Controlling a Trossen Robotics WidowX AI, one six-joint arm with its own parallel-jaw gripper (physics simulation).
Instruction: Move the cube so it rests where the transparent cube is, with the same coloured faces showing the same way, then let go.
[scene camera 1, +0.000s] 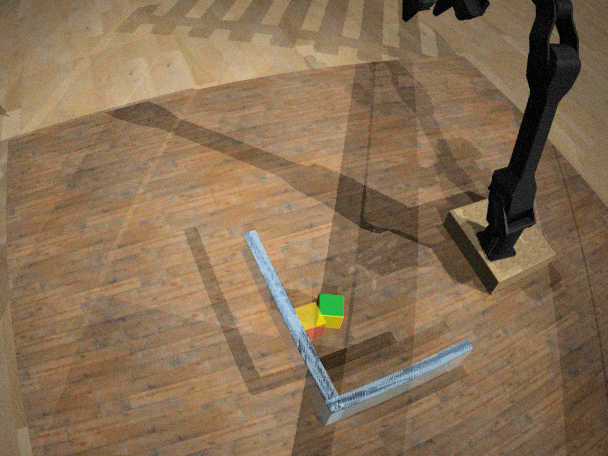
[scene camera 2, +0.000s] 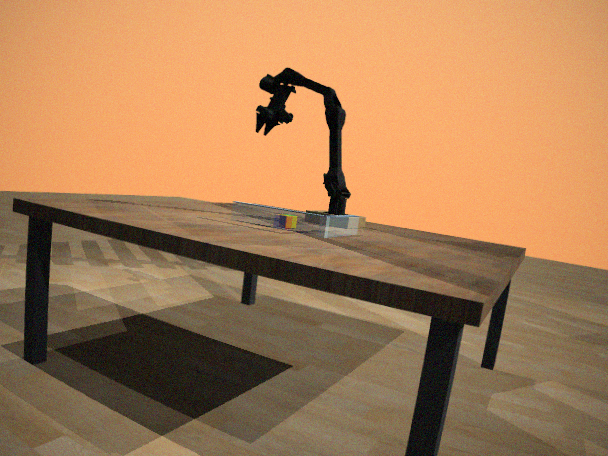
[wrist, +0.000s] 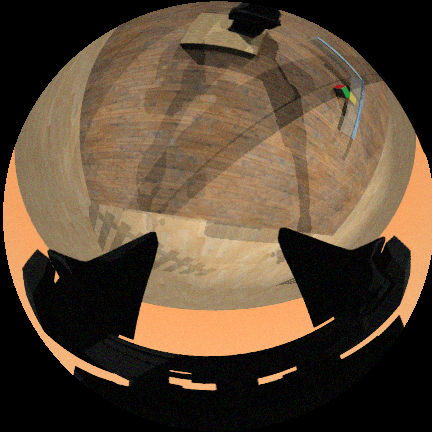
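The solid cube stands on the table with its green face up. A yellow side shows in scene camera 1, and red and dark sides show in the wrist view. The transparent cube has a yellow top and a reddish side, and is right beside the solid cube, close to the long wall. In scene camera 2 the cubes overlap, showing orange, yellow and purple. My gripper is open and empty, high above the table and far from both cubes; scene camera 1 cuts it off at the top.
An L-shaped, see-through wall with a pale blue top edge stands around two sides of the cubes' area. Its short arm runs toward the robot's side. The arm's base block stands on the table. Shadows cross the tabletop.
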